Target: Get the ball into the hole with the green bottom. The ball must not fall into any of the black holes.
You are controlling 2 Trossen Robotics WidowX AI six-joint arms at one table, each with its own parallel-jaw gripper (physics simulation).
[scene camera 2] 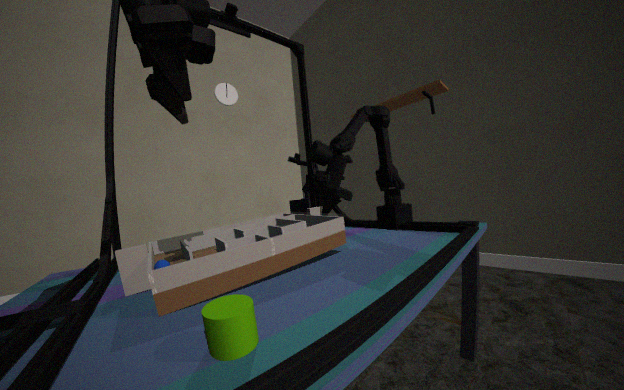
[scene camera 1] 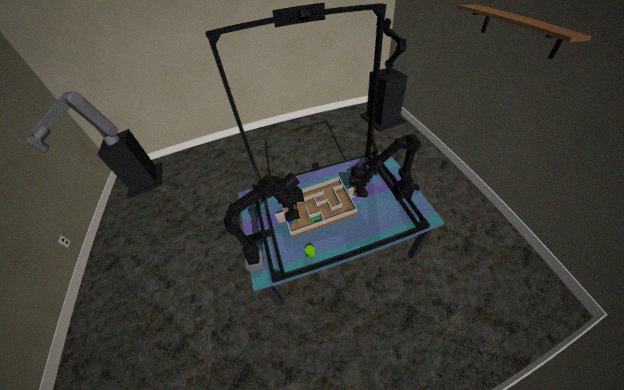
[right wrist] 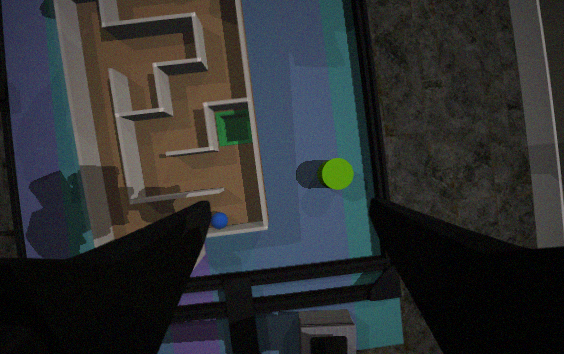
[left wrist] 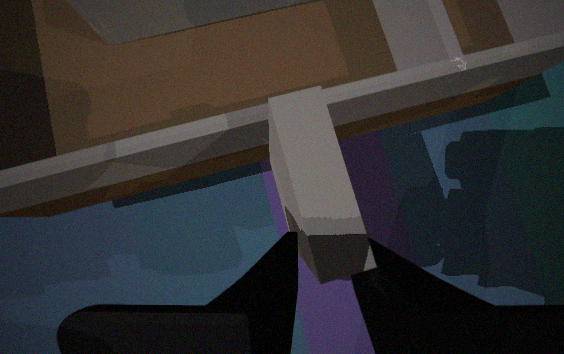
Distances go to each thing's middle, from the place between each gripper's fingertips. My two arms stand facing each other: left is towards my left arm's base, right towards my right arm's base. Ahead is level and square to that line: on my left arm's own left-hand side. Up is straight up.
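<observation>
The wooden maze box (scene camera 2: 182, 269) is 26 cm to the right of my left hand, and it's 3 cm behind that hand and 3 cm below it. There's also the green cylinder (scene camera 2: 230, 325), which is 43 cm to the right of my left hand, 22 cm ahead of it and 6 cm below it.
As for the green cylinder and my right gripper, the gripper is 10 cm short of the cylinder and 27 cm above it. The wooden maze box is 17 cm to the left of my right hand, 16 cm behind it and 24 cm below it.
</observation>
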